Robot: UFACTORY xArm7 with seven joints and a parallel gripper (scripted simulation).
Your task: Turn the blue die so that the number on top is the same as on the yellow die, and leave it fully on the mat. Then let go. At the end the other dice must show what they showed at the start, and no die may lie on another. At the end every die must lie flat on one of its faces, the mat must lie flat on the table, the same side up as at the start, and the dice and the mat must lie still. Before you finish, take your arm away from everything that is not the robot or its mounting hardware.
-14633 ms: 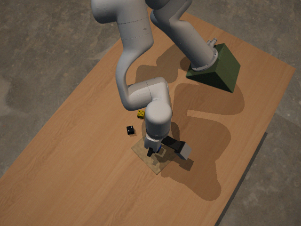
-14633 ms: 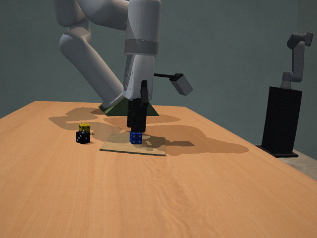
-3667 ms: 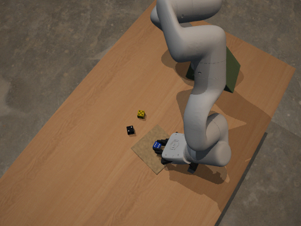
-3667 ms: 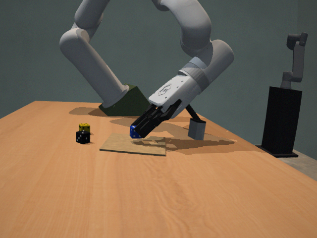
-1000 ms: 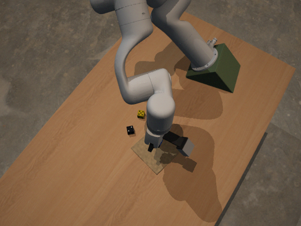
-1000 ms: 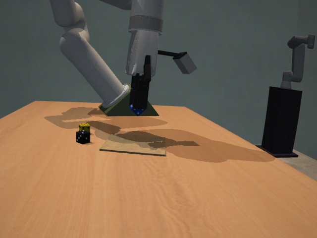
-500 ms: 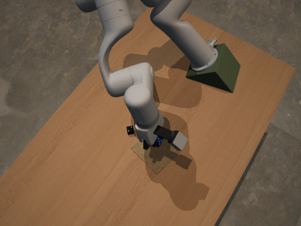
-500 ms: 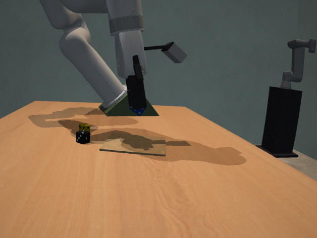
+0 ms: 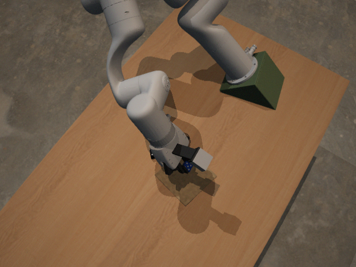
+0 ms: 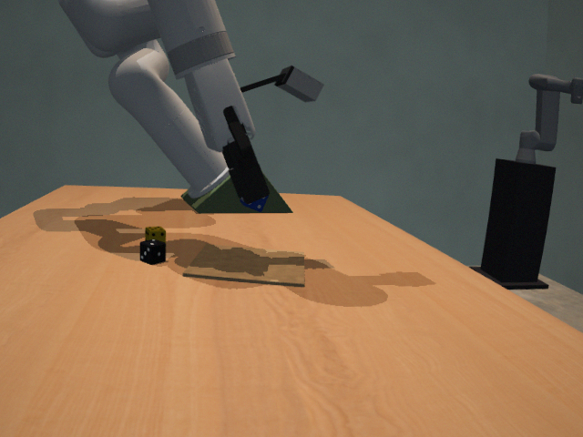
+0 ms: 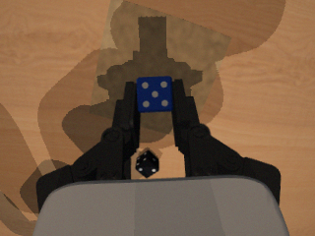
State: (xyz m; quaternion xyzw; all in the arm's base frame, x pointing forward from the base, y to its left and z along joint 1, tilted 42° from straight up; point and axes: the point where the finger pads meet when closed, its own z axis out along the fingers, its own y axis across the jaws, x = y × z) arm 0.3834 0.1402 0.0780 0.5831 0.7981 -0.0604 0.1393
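Now: hand 20 mm above the blue die and 10 mm to the right of it. From my hand the other things lie so: black die: 120 mm to the right, 90 mm below, 10 mm ahead; yellow die: 130 mm to the right, 90 mm below, 70 mm behind; tan mat: 100 mm below, 10 mm to the left.
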